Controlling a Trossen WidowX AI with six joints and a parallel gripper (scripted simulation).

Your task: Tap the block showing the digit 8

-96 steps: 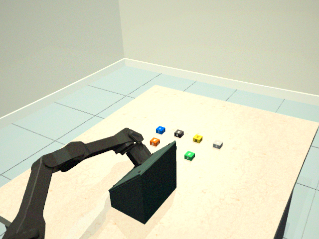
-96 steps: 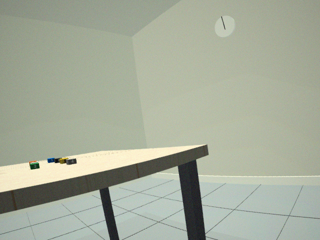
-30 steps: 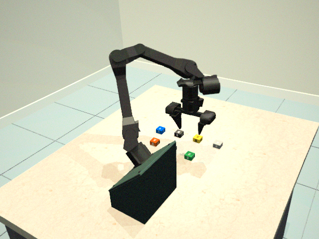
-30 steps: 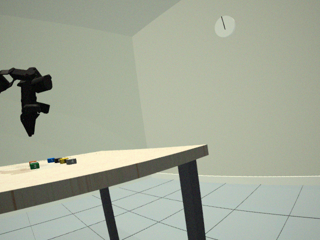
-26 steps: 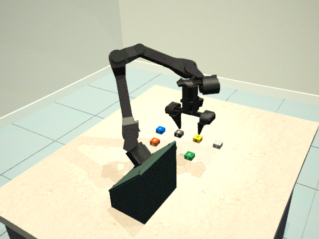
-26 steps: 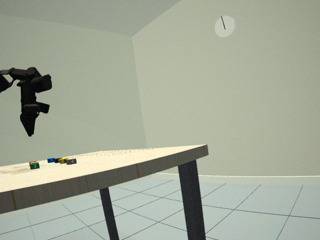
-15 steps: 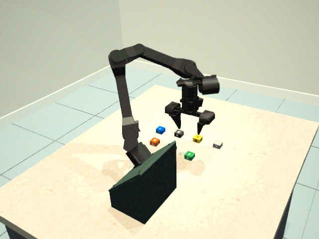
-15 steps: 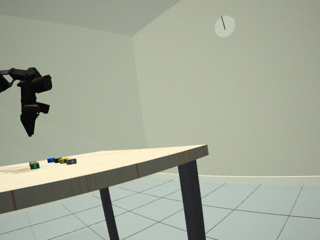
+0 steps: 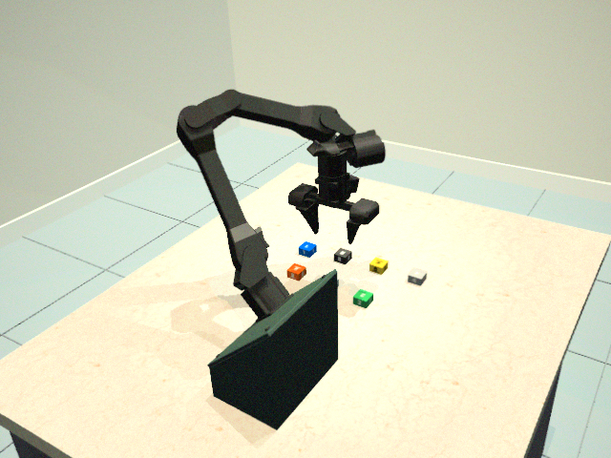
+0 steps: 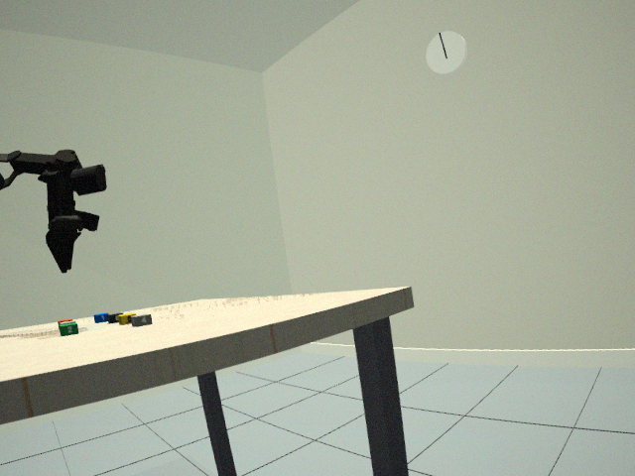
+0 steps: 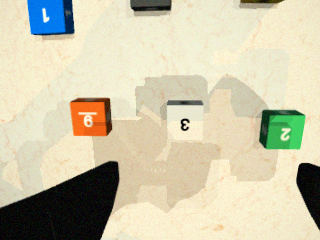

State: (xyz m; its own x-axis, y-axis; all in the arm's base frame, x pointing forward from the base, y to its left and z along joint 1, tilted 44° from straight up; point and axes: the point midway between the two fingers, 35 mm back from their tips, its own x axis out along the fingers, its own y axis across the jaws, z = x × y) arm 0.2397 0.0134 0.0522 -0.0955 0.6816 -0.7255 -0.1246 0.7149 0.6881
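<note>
Now: gripper tip 11 cm above the black block, 10 cm short of it and 5 cm to the right of it. Also, from my gripper tip: white block: 11 cm below, 1 cm to the left, 1 cm behind; orange block: 11 cm below, 9 cm to the left, 2 cm behind; green block: 11 cm below, 8 cm to the right, 1 cm behind.
</note>
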